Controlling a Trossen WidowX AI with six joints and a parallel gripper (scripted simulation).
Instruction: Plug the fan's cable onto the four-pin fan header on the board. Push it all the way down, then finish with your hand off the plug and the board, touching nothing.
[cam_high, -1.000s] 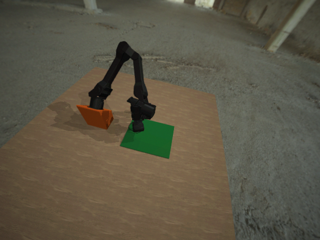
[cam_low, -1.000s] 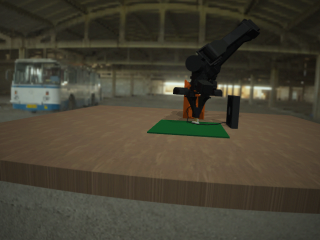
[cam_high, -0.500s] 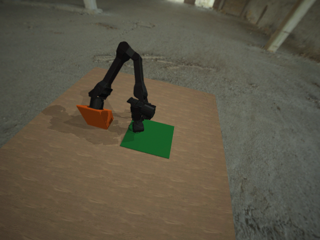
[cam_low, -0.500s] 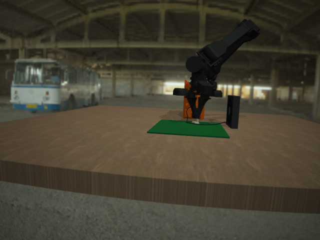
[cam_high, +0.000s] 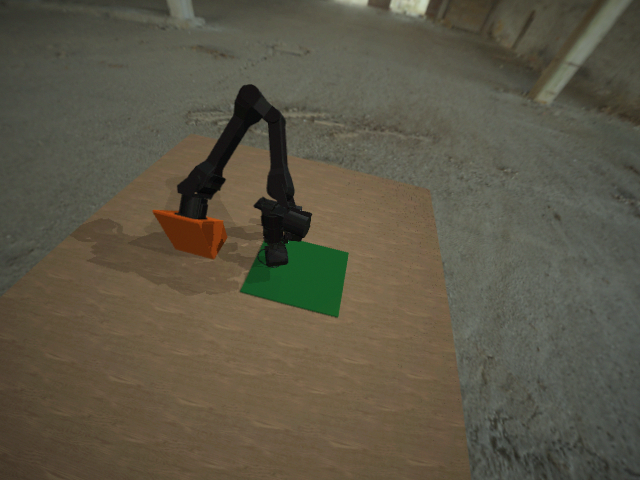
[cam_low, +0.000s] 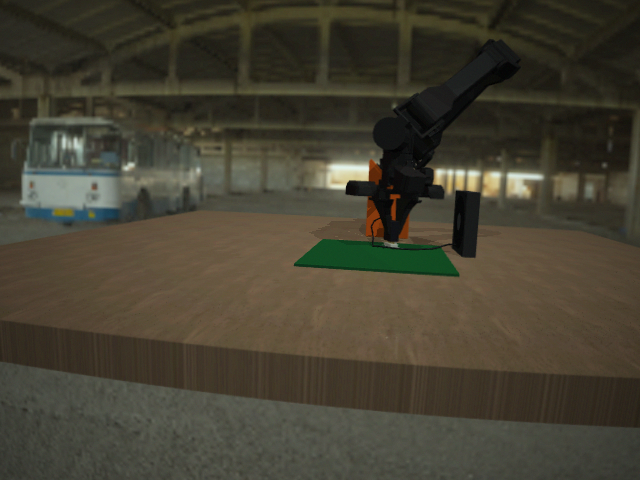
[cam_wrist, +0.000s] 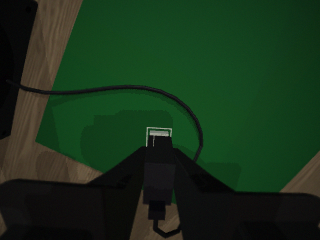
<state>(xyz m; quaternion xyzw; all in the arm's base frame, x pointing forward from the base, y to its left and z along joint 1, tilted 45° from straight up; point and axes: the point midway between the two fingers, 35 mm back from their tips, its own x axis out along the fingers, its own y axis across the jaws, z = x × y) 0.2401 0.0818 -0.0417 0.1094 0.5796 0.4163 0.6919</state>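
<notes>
Right now the black plug is 10 mm behind my gripper tip and 10 mm above it. The rest, counted from my gripper tip: green board (90 mm ahead, 20 mm to the right, 40 mm below); white four-pin fan header (10 mm behind, 30 mm below); black fan (10 mm behind, 130 mm to the left, 30 mm above).
</notes>
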